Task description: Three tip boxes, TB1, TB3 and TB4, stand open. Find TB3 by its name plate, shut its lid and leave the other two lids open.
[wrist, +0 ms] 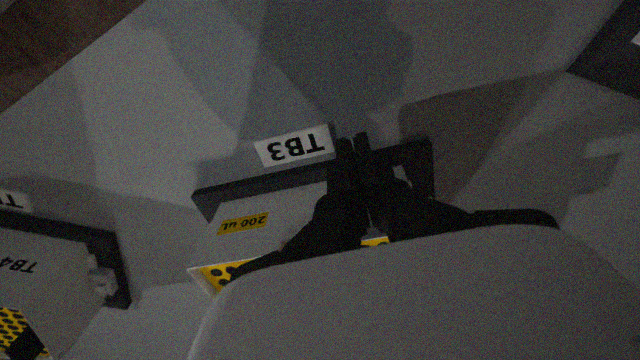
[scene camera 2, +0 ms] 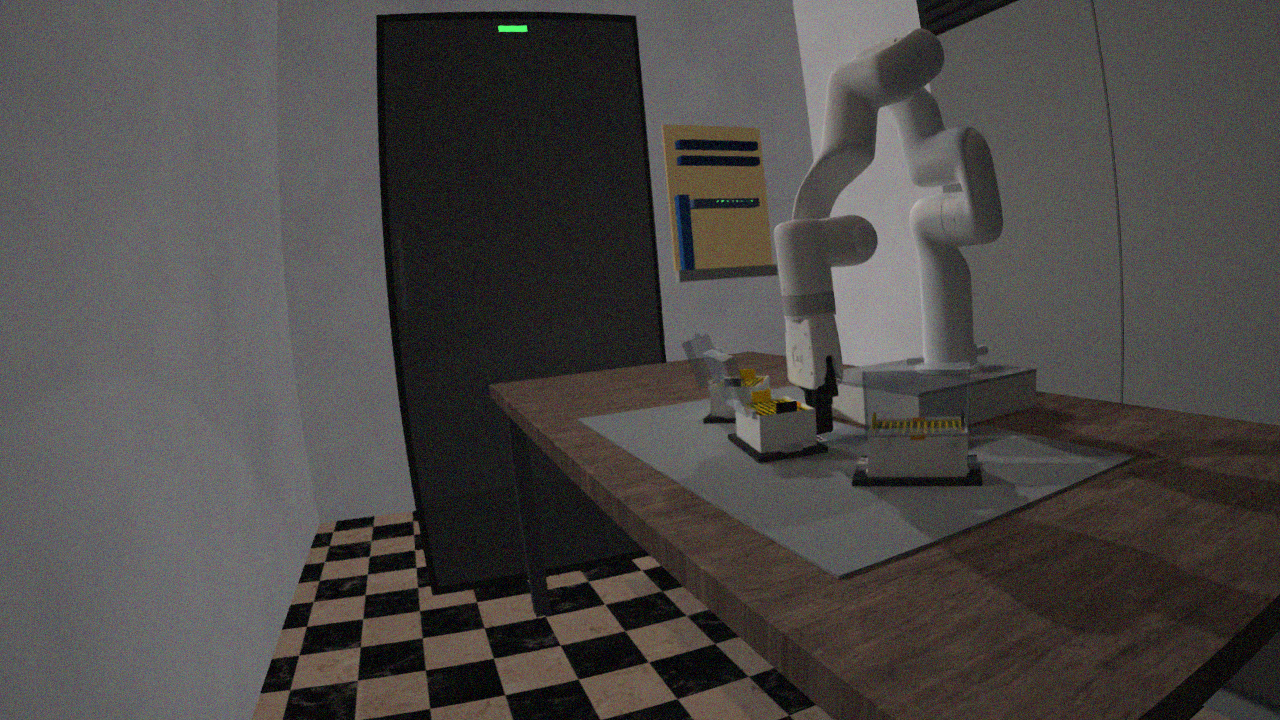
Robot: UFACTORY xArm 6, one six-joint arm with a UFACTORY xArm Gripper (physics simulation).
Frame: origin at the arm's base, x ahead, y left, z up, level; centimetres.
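Seen in the pictures: gripper, fingertip midpoint: (wrist: 357,158) (scene camera 2: 821,432).
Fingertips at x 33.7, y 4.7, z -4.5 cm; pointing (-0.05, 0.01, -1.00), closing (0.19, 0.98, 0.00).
Note:
Pixels of each thing's middle, then the offset from my fingertips to it. "spot": a spot on its surface instead. Level surfaces: height alone.
- TB3, body centre: (wrist: 317,247) (scene camera 2: 782,422) dx +3.9, dy -4.6, dz +1.3 cm
- TB4, surface spot: (wrist: 45,280) spot: dx -2.4, dy -22.0, dz +2.2 cm
- back box, surface spot: (scene camera 2: 718,404) spot: dx +2.7, dy -26.8, dz +1.0 cm
- front-right box, body centre: (scene camera 2: 918,444) dx -1.0, dy +19.3, dz +1.3 cm
- grey mat, its level: dz -2.0 cm
- wooden table, its level: dz -2.2 cm
- box's dark base, surface spot: (wrist: 602,60) spot: dx +1.2, dy +11.8, dz -1.1 cm
TB3 (scene camera 2: 771,436) (wrist: 285,207) appears to be the middle box. Its plate (wrist: 295,145) reads TB3; yellow tips show inside, and its lid is hard to make out. My gripper (scene camera 2: 824,428) (wrist: 357,158) is shut and empty, pointing down low beside TB3's name-plate side; its fingers cover part of the base in the wrist view. TB4 (wrist: 45,280) is at the left, cut off by the edge, with tips showing. In the scene view, a back box (scene camera 2: 718,404) has its clear lid tilted up, and a front-right box (scene camera 2: 917,456) has its lid upright; their names are not legible there.
The boxes stand on a grey mat (scene camera 2: 787,523) on the wooden table (scene camera 2: 1029,608). The arm's pale plinth (scene camera 2: 993,399) stands behind the front-right box. Part of another box's dark base (wrist: 602,60) shows at the upper right of the wrist view.

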